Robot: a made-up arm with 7 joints.
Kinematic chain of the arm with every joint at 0, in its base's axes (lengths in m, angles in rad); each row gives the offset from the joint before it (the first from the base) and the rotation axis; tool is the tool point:
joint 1: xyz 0 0 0 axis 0 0.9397 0.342
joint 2: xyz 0 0 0 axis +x
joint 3: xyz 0 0 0 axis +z
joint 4: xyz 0.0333 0 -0.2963 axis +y
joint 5: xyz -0.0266 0 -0.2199 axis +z
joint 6: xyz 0 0 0 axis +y
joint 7: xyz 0 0 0 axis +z
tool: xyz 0 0 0
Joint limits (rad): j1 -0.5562..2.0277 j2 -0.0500..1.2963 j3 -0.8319..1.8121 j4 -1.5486..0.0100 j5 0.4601..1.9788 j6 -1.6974..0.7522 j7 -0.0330..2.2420
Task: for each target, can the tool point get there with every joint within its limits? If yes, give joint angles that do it. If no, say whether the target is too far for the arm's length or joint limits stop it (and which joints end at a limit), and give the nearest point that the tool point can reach.
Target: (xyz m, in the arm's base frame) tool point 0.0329 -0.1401 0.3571
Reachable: no: joint limits stop it (at a limit: joint 1, joint 2, joint 3, joint 4) | nearest point -0.3299 0.0142 0.2493 | short by 0.409 m
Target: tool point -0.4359 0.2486 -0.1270
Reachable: yes | joints 1.3315 0.7003 0.1684 -0.4104 1.4130 -0.4750 0.3043
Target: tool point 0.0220 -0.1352 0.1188
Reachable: no: joint limits stop it (at a limit: joint 1, joint 2, joint 3, joint 4) | nearest point -0.3299 0.0142 0.2493 | short by 0.404 m
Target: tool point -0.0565 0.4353 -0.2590
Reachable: yes | joints 0.1492 0.7483 1.5537 -0.6293 0.7616 0.3971 0.3249
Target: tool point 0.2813 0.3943 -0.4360
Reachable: no: too far | nearest point 0.2243 0.3144 -0.3477 | short by 0.132 m
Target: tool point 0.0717 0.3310 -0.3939
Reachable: yes | joints -0.0604 0.7325 -0.4134 -0.1790 0.8574 -0.2938 0.4915
